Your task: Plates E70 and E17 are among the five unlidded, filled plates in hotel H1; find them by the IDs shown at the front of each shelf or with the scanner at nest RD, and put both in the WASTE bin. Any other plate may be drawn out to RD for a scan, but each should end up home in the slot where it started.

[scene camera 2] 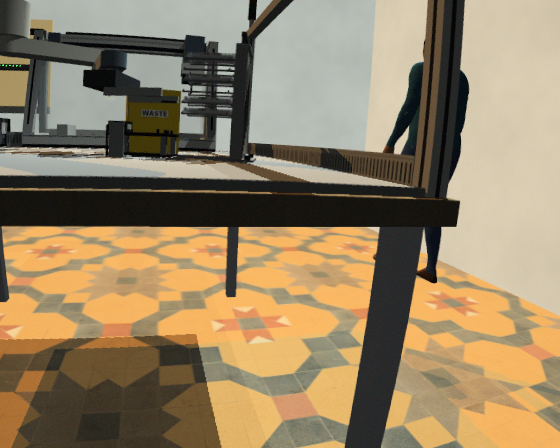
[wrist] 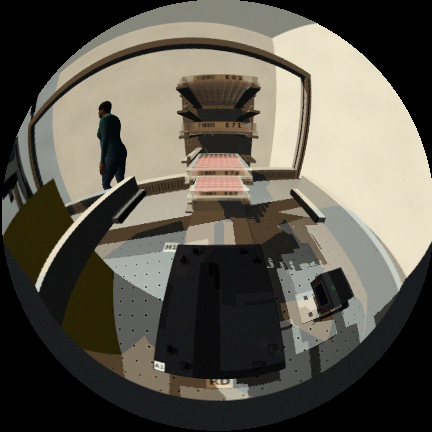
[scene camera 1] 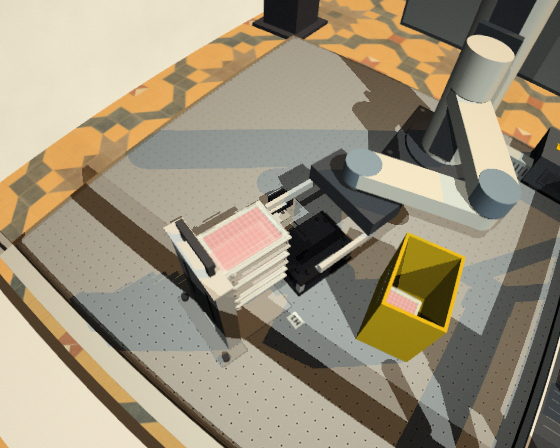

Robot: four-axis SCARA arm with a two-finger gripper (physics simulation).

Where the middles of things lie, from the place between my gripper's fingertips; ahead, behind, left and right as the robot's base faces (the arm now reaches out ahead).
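Nest RD (scene camera 1: 312, 241) is 70 mm behind my hand, 20 mm to the left of it and 100 mm below it. The black scanner (wrist: 336, 277) is 110 mm to the right of my hand, 120 mm behind it and 90 mm below it, whereas I see the hotel H1 (scene camera 1: 224, 309) 180 mm ahead of my hand, 50 mm to the right of it and 20 mm below it.
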